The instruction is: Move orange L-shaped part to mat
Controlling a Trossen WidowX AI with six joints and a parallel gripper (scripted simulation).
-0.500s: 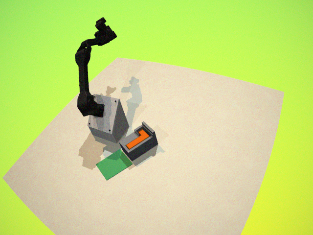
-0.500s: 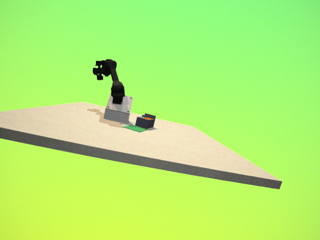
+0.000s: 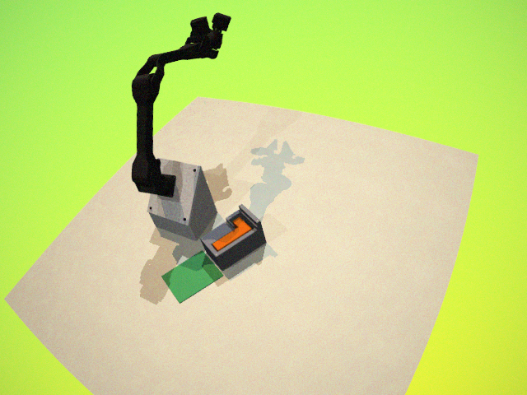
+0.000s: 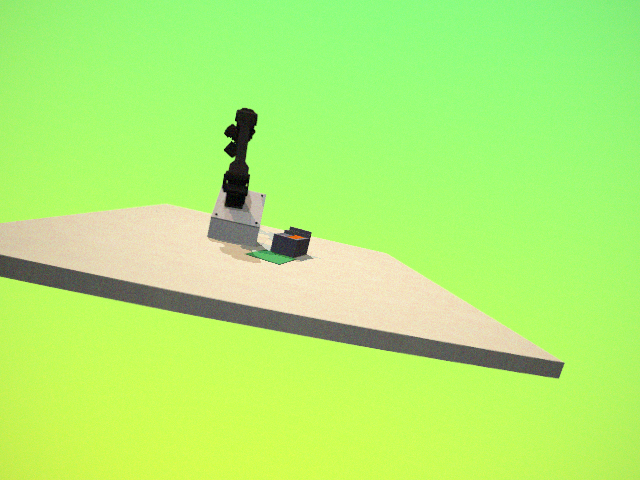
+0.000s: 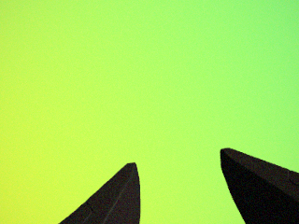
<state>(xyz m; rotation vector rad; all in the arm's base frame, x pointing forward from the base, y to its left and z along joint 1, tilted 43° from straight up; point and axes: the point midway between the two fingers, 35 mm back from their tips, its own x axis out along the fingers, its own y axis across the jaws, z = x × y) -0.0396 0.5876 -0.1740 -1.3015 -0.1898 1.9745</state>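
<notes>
Now: the orange L-shaped part 30 cm ahead of my gripper tip, 63 cm to the right of it and 35 cm below it. From my gripper tip the other things lie so: green mat 22 cm ahead, 77 cm to the right, 42 cm below.
</notes>
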